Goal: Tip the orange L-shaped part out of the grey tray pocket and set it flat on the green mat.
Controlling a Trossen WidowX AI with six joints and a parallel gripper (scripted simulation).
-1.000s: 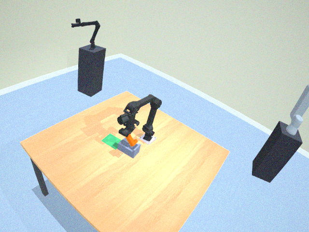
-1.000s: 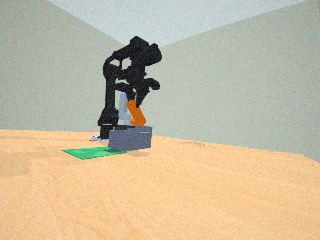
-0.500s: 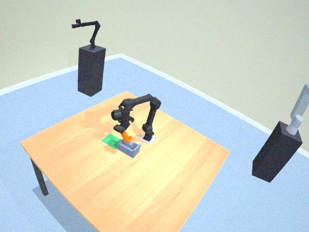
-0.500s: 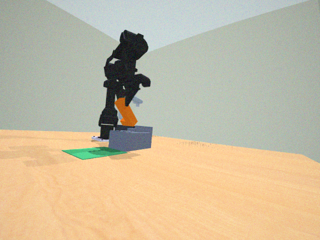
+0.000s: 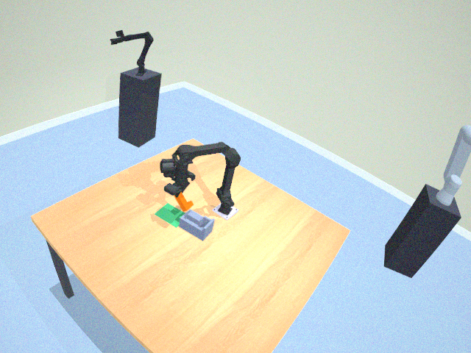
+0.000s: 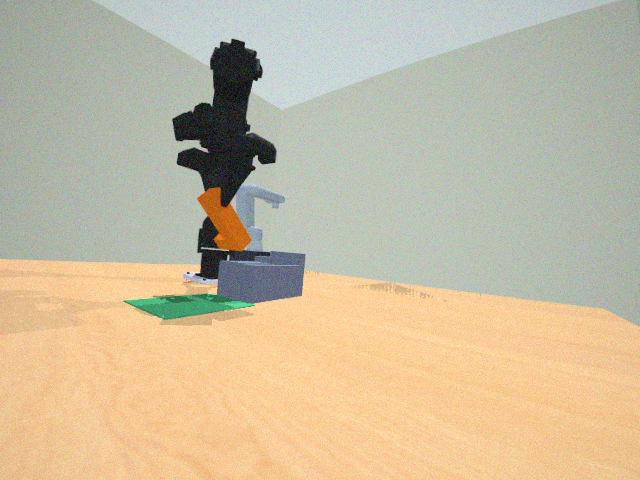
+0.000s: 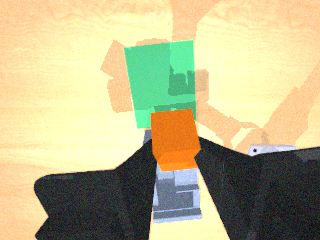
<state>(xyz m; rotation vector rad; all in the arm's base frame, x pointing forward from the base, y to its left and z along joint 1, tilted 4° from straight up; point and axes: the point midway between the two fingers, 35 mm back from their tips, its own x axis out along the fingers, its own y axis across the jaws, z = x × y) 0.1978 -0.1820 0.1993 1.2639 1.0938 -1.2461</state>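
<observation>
My gripper tip is now 3 cm to the left of the green mat and 17 cm above it. Round my gripper tip: orange L-shaped part (1 cm behind, 3 cm to the left, 3 cm below).
</observation>
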